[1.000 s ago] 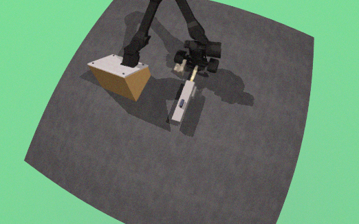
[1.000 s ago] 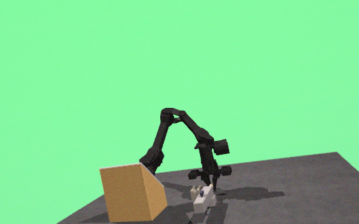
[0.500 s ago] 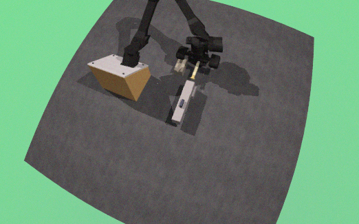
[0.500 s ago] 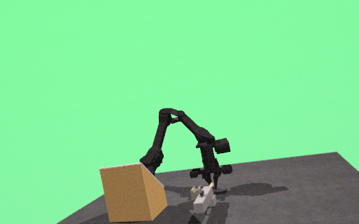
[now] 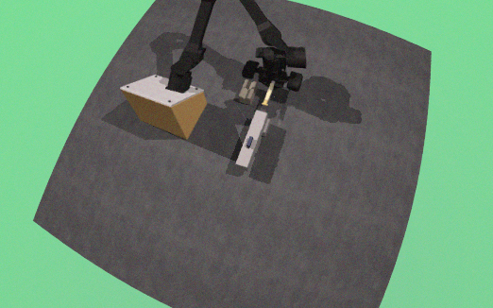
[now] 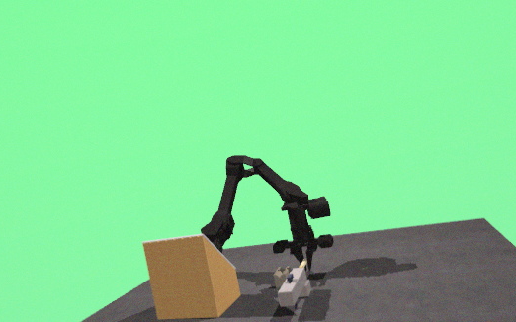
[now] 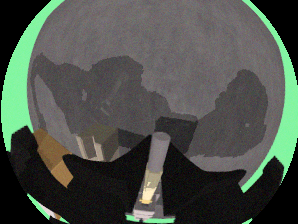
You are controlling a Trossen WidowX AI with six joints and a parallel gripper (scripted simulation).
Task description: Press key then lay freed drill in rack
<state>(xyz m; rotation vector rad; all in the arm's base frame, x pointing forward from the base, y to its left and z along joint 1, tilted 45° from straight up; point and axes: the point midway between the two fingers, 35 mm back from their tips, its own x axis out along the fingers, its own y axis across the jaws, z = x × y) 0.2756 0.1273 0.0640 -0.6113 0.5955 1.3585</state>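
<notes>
Now: the drill 4 cm to the right of my gripper tip and 3 cm above it. The rest, counted from my gripper tip: key (23 cm to the right, 3 cm above, 1 cm behind); grey housing block (21 cm to the right, 2 cm above, 1 cm behind).
</notes>
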